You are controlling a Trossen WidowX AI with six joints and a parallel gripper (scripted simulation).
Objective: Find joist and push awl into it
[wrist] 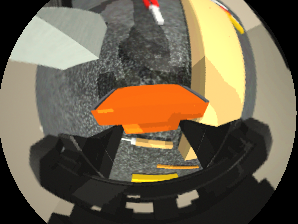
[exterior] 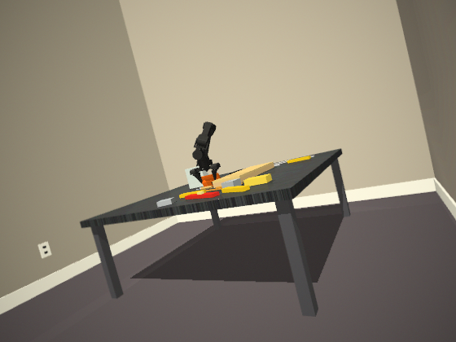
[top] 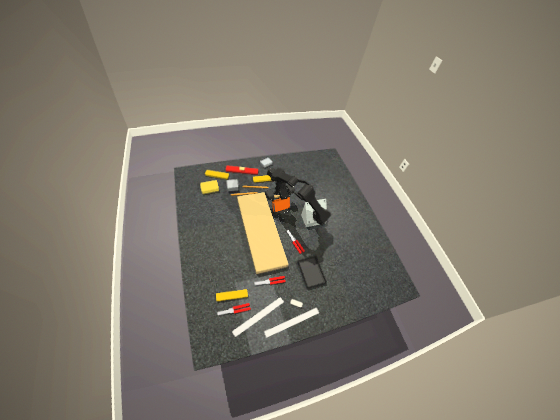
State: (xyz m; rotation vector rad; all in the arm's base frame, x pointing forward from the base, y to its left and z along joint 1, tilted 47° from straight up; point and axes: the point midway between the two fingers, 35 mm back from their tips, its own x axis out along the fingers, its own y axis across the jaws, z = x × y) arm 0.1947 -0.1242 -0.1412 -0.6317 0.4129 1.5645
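My gripper tip is 1 cm short of the orange stud finder, 1 cm to the right of it and 1 cm above it. From my gripper tip the other things lie so: awl 2 cm behind, 5 cm to the right, 2 cm below; grey block 27 cm ahead, 20 cm to the right, 1 cm below; red level 18 cm ahead, 34 cm to the right, 2 cm below.
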